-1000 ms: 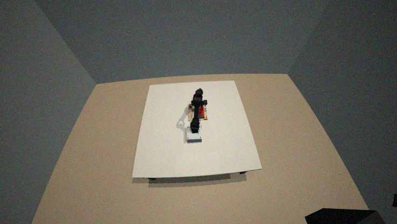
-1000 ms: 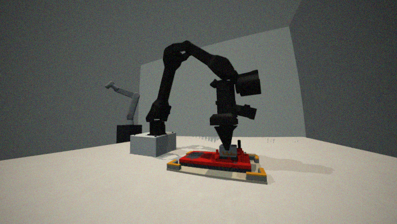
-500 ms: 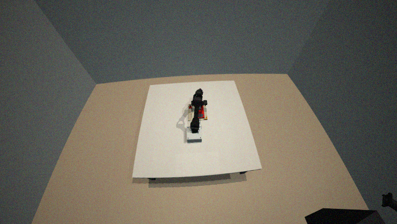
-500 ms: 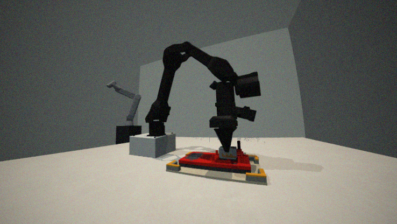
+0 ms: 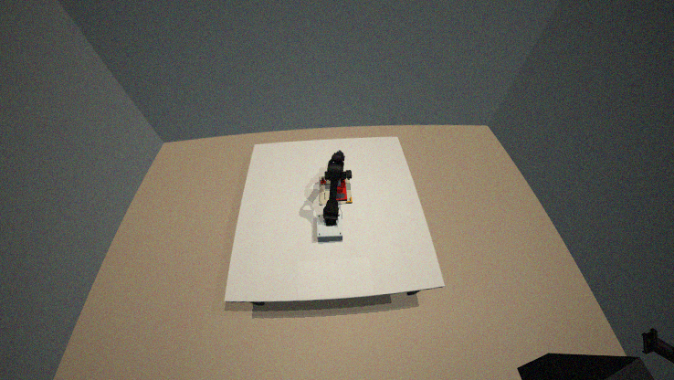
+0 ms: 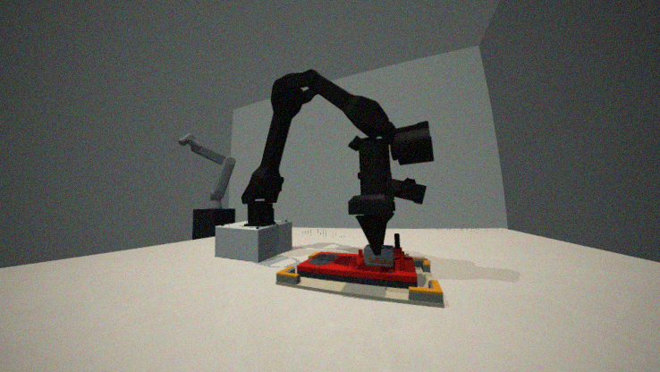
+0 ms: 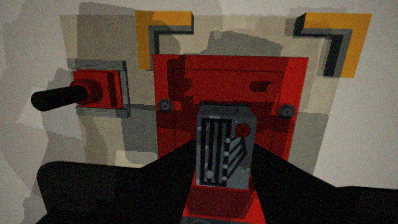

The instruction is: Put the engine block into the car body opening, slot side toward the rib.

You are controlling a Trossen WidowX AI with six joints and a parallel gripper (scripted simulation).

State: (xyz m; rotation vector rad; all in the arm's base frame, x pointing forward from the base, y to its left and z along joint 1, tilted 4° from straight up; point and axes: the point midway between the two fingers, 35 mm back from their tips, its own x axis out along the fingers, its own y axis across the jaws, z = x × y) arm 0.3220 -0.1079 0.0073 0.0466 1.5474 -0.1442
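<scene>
Now: the grey engine block 10 mm below my gripper tip. Round my gripper tip: beige base plate (30 mm below, 30 mm behind, 20 mm to the left).
</scene>
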